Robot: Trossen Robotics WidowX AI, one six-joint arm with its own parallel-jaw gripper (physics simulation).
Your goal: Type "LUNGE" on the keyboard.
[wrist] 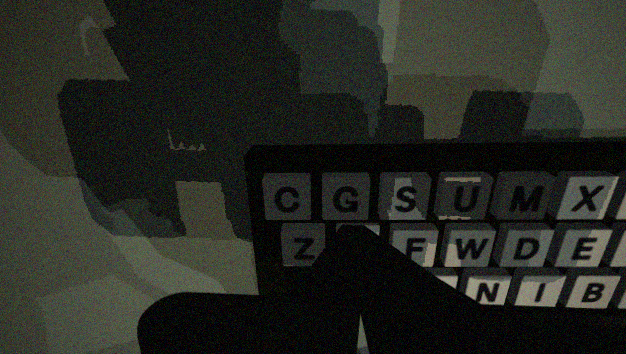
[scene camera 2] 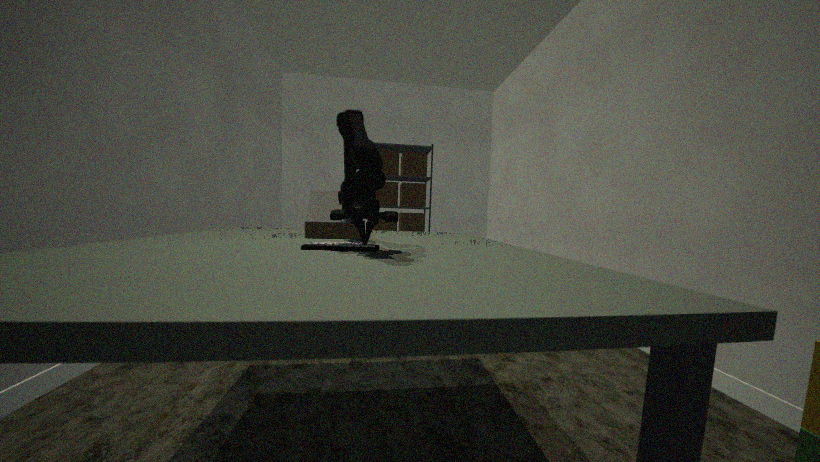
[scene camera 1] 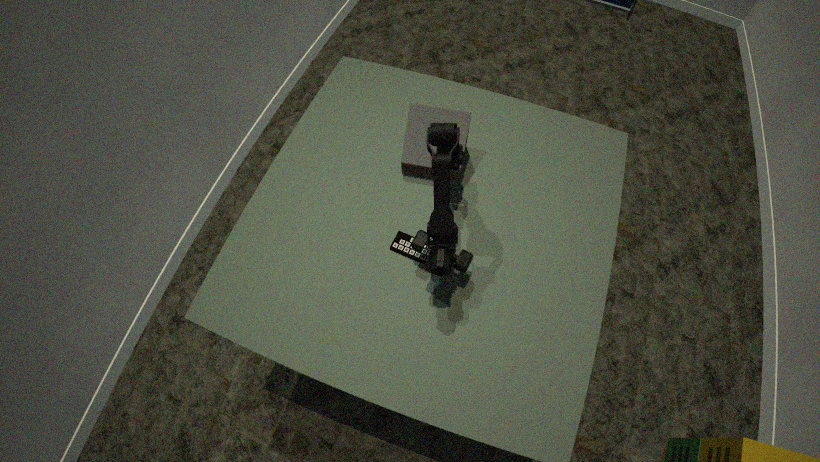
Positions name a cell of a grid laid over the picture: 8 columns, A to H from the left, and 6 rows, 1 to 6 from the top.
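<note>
A black keyboard (wrist: D5) is there for me to see. So is my gripper (scene camera 2: D4), and I find that same gripper (wrist: E5) in another view as well.
</note>
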